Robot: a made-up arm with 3 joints. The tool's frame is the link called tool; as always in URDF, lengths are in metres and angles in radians. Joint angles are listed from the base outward.
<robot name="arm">
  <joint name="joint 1" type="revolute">
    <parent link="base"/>
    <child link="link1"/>
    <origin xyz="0 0 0.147" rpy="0 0 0"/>
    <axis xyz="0 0 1"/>
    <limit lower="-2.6" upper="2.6"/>
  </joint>
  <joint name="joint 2" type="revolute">
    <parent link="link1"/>
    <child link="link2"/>
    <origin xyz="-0.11 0.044 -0.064" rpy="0 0 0"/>
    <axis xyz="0 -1 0"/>
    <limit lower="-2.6" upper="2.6"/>
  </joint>
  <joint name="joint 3" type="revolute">
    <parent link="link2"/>
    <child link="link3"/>
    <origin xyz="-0.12 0.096 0.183" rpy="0 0 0"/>
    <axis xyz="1 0 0"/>
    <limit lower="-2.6" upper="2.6"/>
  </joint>
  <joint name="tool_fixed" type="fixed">
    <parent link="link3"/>
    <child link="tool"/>
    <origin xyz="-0.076 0.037 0.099" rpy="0 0 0"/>
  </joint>
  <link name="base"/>
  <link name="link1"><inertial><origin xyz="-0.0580 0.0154 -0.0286"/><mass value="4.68"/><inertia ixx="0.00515" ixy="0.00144" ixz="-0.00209" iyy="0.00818" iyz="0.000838" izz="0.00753"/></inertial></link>
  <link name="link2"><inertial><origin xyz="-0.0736 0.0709 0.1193"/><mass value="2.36"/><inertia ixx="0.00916" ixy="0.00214" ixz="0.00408" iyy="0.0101" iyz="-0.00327" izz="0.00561"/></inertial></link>
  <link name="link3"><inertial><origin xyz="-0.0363 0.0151 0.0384"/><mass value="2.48"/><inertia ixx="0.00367" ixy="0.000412" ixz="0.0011" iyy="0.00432" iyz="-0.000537" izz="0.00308"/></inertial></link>
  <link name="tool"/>
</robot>
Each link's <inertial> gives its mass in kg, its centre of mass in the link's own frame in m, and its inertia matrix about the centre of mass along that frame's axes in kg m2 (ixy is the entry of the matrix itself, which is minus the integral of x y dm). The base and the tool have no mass. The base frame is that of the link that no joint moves.
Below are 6 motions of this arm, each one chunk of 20 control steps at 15 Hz.
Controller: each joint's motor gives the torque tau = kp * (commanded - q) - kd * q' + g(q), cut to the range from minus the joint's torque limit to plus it. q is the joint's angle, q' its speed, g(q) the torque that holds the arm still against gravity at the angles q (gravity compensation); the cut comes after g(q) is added. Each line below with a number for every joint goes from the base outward.
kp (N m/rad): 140 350 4.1
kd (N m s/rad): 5 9.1 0.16
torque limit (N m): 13 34 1.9
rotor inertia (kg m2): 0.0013 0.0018 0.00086
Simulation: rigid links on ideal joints. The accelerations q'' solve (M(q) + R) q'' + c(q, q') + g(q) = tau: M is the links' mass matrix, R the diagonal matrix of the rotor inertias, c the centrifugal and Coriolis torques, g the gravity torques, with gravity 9.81 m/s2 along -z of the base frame. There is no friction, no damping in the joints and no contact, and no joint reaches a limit. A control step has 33 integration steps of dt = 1/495 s. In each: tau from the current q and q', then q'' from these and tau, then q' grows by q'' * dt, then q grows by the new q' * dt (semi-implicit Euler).
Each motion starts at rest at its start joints. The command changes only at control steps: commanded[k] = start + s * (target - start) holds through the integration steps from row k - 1 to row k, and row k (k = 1, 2, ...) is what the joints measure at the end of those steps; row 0 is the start. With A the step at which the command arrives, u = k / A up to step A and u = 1 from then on. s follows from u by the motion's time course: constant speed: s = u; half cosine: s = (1 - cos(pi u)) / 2; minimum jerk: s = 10 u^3 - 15 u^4 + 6 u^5; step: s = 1 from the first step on.
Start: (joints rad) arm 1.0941 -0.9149 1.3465
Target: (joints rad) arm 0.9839 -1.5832 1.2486
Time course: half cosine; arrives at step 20
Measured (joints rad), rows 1 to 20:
1: 1.0936 -0.9189 1.3490
2: 1.0915 -0.9312 1.3510
3: 1.0874 -0.9518 1.3470
4: 1.0821 -0.9796 1.3395
5: 1.0759 -1.0141 1.3321
6: 1.0688 -1.0543 1.3248
7: 1.0610 -1.0993 1.3165
8: 1.0526 -1.1480 1.3075
9: 1.0440 -1.1993 1.2981
10: 1.0354 -1.2518 1.2890
11: 1.0268 -1.3042 1.2803
12: 1.0186 -1.3553 1.2722
13: 1.0109 -1.4037 1.2649
14: 1.0039 -1.4484 1.2584
15: 0.9977 -1.4880 1.2531
16: 0.9924 -1.5218 1.2488
17: 0.9883 -1.5489 1.2456
18: 0.9853 -1.5685 1.2436
19: 0.9836 -1.5802 1.2428
20: 0.9832 -1.5838 1.2431

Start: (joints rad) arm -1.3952 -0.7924 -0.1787
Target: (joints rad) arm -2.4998 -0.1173 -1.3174
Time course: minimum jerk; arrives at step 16
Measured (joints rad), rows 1 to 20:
1: -1.3973 -0.7909 -0.1801
2: -1.4105 -0.7818 -0.1909
3: -1.4433 -0.7600 -0.2229
4: -1.4999 -0.7234 -0.2823
5: -1.5806 -0.6720 -0.3686
6: -1.6825 -0.6077 -0.4785
7: -1.8005 -0.5338 -0.6073
8: -1.9283 -0.4549 -0.7473
9: -2.0584 -0.3760 -0.8885
10: -2.1827 -0.3022 -1.0197
11: -2.2933 -0.2380 -1.1314
12: -2.3834 -0.1867 -1.2179
13: -2.4486 -0.1503 -1.2775
14: -2.4876 -0.1287 -1.3113
15: -2.5034 -0.1194 -1.3233
16: -2.5036 -0.1177 -1.3212
17: -2.4997 -0.1172 -1.3167
18: -2.4983 -0.1171 -1.3172
19: -2.4991 -0.1172 -1.3185
20: -2.5001 -0.1174 -1.3177

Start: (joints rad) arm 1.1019 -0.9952 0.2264
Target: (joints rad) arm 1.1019 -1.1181 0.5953
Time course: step
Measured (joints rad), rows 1 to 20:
1: 1.1099 -1.1123 0.4390
2: 1.0791 -1.1322 0.6384
3: 1.1009 -1.1161 0.6518
4: 1.1058 -1.1157 0.5995
5: 1.1015 -1.1189 0.5798
6: 1.1013 -1.1185 0.5898
7: 1.1021 -1.1179 0.5984
8: 1.1020 -1.1180 0.5977
9: 1.1019 -1.1181 0.5950
10: 1.1019 -1.1181 0.5945
11: 1.1019 -1.1181 0.5952
12: 1.1019 -1.1181 0.5955
13: 1.1019 -1.1181 0.5954
14: 1.1019 -1.1181 0.5953
15: 1.1019 -1.1181 0.5953
16: 1.1019 -1.1181 0.5953
17: 1.1019 -1.1181 0.5953
18: 1.1019 -1.1181 0.5953
19: 1.1019 -1.1181 0.5953
20: 1.1019 -1.1181 0.5953

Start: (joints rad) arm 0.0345 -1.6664 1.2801
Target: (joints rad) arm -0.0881 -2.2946 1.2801
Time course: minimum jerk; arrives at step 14
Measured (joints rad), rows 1 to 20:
1: 0.0342 -1.6685 1.2812
2: 0.0322 -1.6813 1.2858
3: 0.0264 -1.7113 1.2880
4: 0.0167 -1.7600 1.2843
5: 0.0036 -1.8253 1.2772
6: -0.0117 -1.9030 1.2700
7: -0.0282 -1.9868 1.2644
8: -0.0444 -2.0701 1.2611
9: -0.0590 -2.1461 1.2600
10: -0.0710 -2.2091 1.2608
11: -0.0798 -2.2551 1.2630
12: -0.0852 -2.2827 1.2661
13: -0.0876 -2.2939 1.2700
14: -0.0881 -2.2949 1.2753
15: -0.0881 -2.2945 1.2811
16: -0.0882 -2.2945 1.2820
17: -0.0881 -2.2946 1.2804
18: -0.0881 -2.2946 1.2796
19: -0.0881 -2.2946 1.2799
20: -0.0881 -2.2946 1.2802

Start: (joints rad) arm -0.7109 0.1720 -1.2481
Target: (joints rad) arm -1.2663 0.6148 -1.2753
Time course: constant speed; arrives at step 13
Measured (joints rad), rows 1 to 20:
1: -0.7356 0.2079 -1.2232
2: -0.7821 0.2426 -1.2476
3: -0.8363 0.2759 -1.2655
4: -0.8850 0.3094 -1.2667
5: -0.9262 0.3435 -1.2643
6: -0.9648 0.3780 -1.2645
7: -1.0054 0.4122 -1.2662
8: -1.0487 0.4463 -1.2682
9: -1.0931 0.4803 -1.2705
10: -1.1368 0.5143 -1.2731
11: -1.1795 0.5484 -1.2753
12: -1.2216 0.5825 -1.2769
13: -1.2640 0.6166 -1.2783
14: -1.2873 0.6152 -1.3141
15: -1.2851 0.6143 -1.2957
16: -1.2698 0.6146 -1.2740
17: -1.2585 0.6150 -1.2657
18: -1.2579 0.6150 -1.2673
19: -1.2639 0.6148 -1.2728
20: -1.2690 0.6147 -1.2776

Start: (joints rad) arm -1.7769 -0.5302 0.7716
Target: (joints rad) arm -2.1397 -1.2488 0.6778
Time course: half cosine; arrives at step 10
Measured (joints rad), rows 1 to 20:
1: -1.7821 -0.5470 0.7820
2: -1.8055 -0.5985 0.7928
3: -1.8502 -0.6807 0.7722
4: -1.9061 -0.7834 0.7288
5: -1.9651 -0.8961 0.6929
6: -2.0222 -1.0081 0.6738
7: -2.0728 -1.1085 0.6658
8: -2.1124 -1.1874 0.6642
9: -2.1372 -1.2369 0.6674
10: -2.1449 -1.2523 0.6726
11: -2.1413 -1.2493 0.6776
12: -2.1387 -1.2480 0.6794
13: -2.1396 -1.2488 0.6780
14: -2.1399 -1.2489 0.6774
15: -2.1397 -1.2488 0.6777
16: -2.1397 -1.2488 0.6779
17: -2.1397 -1.2488 0.6779
18: -2.1397 -1.2488 0.6778
19: -2.1397 -1.2488 0.6778
20: -2.1397 -1.2488 0.6778

